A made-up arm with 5 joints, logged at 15 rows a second.
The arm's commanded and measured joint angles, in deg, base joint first. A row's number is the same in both.
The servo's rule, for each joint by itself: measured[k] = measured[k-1] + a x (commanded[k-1-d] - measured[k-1]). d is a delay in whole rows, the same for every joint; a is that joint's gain. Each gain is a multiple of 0.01, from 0.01 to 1. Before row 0 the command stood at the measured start. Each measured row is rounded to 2 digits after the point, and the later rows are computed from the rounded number. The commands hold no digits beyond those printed.
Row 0, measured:
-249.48, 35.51, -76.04, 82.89, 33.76
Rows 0 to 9, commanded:
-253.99, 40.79, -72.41, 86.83, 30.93
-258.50, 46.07, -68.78, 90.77, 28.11
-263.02, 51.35, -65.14, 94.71, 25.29
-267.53, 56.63, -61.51, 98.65, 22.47
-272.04, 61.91, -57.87, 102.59, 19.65
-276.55, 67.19, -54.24, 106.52, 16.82
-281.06, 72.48, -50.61, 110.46, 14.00
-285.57, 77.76, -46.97, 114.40, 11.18
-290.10, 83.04, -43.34, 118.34, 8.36
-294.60, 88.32, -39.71, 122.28, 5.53
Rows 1 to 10, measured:
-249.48, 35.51, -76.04, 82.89, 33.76
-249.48, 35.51, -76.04, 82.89, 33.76
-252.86, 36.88, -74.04, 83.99, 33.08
-257.09, 39.27, -71.15, 85.89, 31.89
-261.54, 42.41, -67.84, 88.36, 30.31
-266.03, 46.11, -64.36, 91.24, 28.43
-270.54, 50.22, -60.79, 94.42, 26.32
-275.05, 54.63, -57.19, 97.81, 24.04
-279.56, 59.27, -53.57, 101.35, 21.63
-284.07, 64.08, -49.94, 105.00, 19.12
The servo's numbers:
d 2
a 0.75 0.26 0.55 0.28 0.24

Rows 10 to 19, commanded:
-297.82, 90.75, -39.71, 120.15, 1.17
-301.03, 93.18, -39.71, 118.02, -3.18
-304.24, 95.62, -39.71, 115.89, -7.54
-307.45, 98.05, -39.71, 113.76, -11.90
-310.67, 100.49, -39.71, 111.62, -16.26
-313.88, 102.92, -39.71, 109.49, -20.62
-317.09, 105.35, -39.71, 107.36, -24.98
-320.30, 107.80, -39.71, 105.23, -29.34
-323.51, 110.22, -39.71, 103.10, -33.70
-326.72, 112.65, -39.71, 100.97, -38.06
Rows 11 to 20, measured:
-288.59, 69.01, -46.31, 108.74, 16.54
-293.10, 74.03, -42.68, 112.53, 13.90
-296.64, 78.38, -41.05, 114.66, 10.84
-299.93, 82.23, -40.31, 115.60, 7.48
-303.16, 85.71, -39.98, 115.68, 3.88
-306.38, 88.92, -39.83, 115.14, 0.09
-309.60, 91.93, -39.76, 114.15, -3.83
-312.81, 94.79, -39.73, 112.85, -7.86
-316.02, 97.54, -39.72, 111.31, -11.97
-319.23, 100.21, -39.71, 109.61, -16.14

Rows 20 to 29, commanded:
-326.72, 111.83, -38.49, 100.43, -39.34
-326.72, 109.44, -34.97, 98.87, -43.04
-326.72, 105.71, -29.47, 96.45, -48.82
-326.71, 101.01, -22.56, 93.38, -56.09
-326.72, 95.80, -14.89, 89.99, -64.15
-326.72, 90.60, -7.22, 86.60, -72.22
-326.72, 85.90, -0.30, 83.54, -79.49
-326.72, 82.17, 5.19, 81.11, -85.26
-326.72, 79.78, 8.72, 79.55, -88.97
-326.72, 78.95, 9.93, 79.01, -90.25
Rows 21 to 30, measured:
-322.44, 102.81, -39.71, 107.79, -20.35
-325.65, 105.37, -39.71, 105.88, -24.60
-326.45, 107.05, -39.04, 104.35, -28.14
-326.65, 107.67, -36.80, 102.82, -31.72
-326.70, 107.16, -32.77, 101.04, -35.82
-326.71, 105.56, -27.15, 98.90, -40.68
-326.72, 103.02, -20.41, 96.41, -46.31
-326.72, 99.79, -13.16, 93.66, -52.53
-326.72, 96.18, -6.09, 90.83, -59.00
-326.72, 92.54, 0.11, 88.11, -65.30

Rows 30 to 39, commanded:
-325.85, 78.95, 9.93, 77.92, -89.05
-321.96, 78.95, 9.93, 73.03, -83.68
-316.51, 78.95, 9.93, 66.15, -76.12
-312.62, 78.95, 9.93, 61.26, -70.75
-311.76, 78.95, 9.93, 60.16, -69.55
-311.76, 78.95, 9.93, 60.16, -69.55
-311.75, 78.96, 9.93, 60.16, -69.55
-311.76, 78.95, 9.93, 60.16, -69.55
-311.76, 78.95, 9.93, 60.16, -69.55
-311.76, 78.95, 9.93, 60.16, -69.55
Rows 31 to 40, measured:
-326.72, 89.22, 4.85, 85.71, -70.98
-326.72, 86.55, 7.64, 83.83, -75.60
-326.07, 84.57, 8.90, 82.18, -78.83
-322.99, 83.11, 9.47, 79.62, -79.99
-318.13, 82.03, 9.72, 75.85, -79.06
-314.00, 81.23, 9.84, 71.76, -77.07
-312.32, 80.64, 9.89, 68.51, -75.27
-311.90, 80.20, 9.91, 66.17, -73.90
-311.79, 79.88, 9.92, 64.49, -72.86
-311.77, 79.64, 9.93, 63.28, -72.07

